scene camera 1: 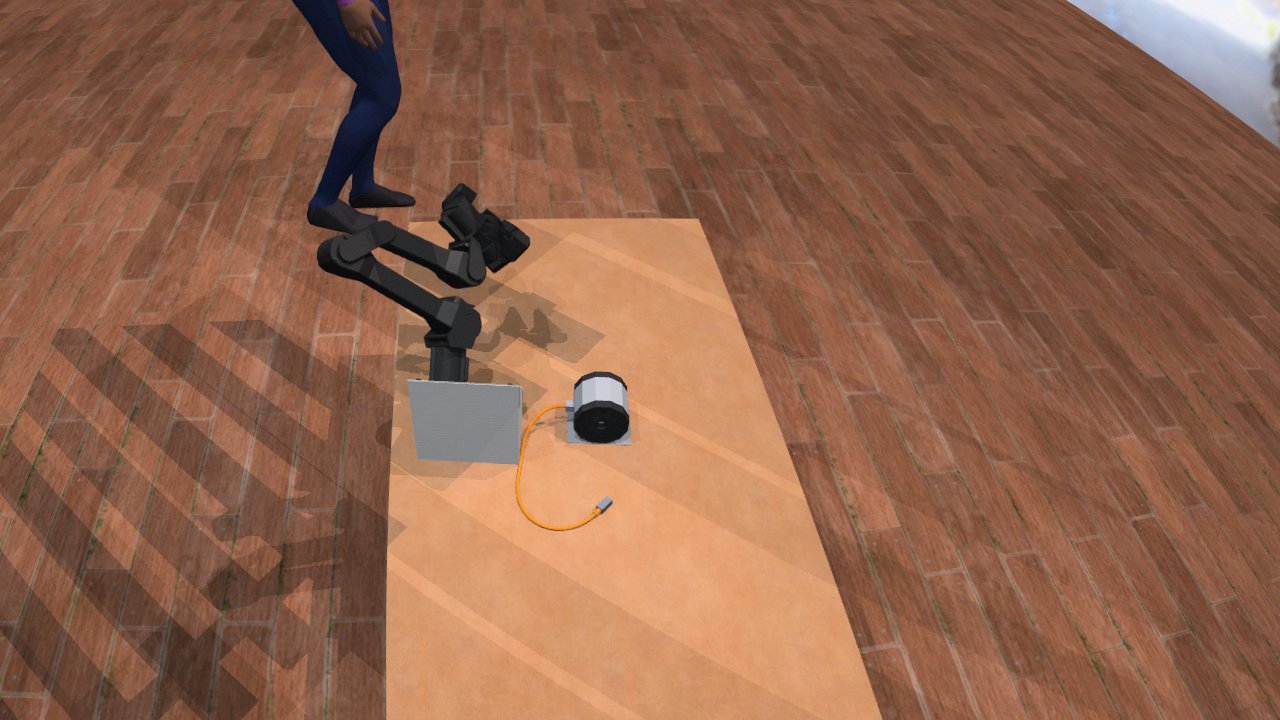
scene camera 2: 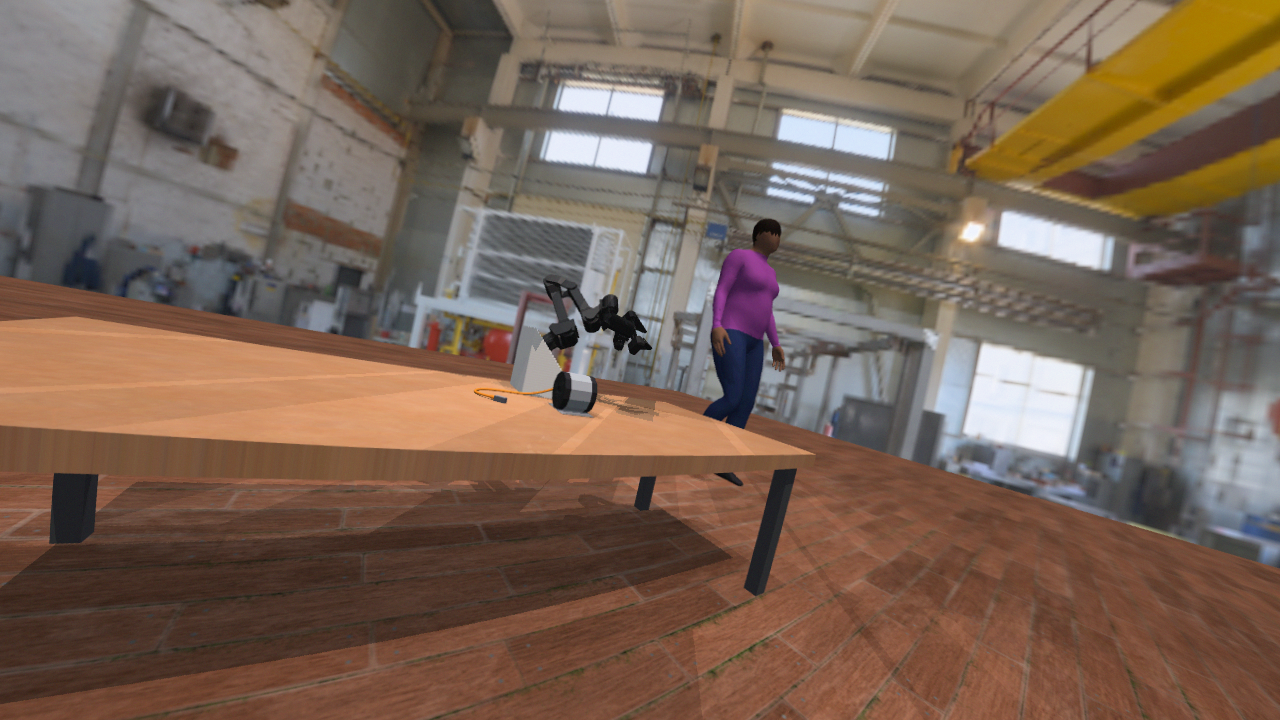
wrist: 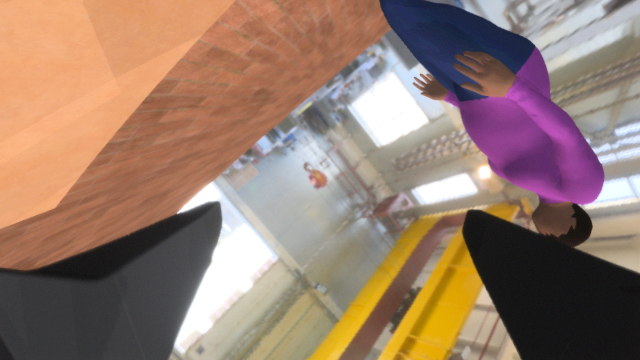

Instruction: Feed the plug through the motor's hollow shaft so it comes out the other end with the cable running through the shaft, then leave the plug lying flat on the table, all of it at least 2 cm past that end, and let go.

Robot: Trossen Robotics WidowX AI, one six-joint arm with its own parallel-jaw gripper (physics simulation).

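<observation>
The motor, a light grey cylinder with black end caps, lies on its side on a small base plate on the table. An orange cable leaves its side, curves over the table and ends in a small grey plug. The plug lies on the table, apart from the motor and outside its shaft. My gripper is open and empty, raised above the far part of the table, beyond the motor. Motor, cable and plug do not show in the wrist view.
A grey upright panel stands by the arm's base, left of the motor and cable in scene camera 1. A person in a purple top is beyond the far end of the table.
</observation>
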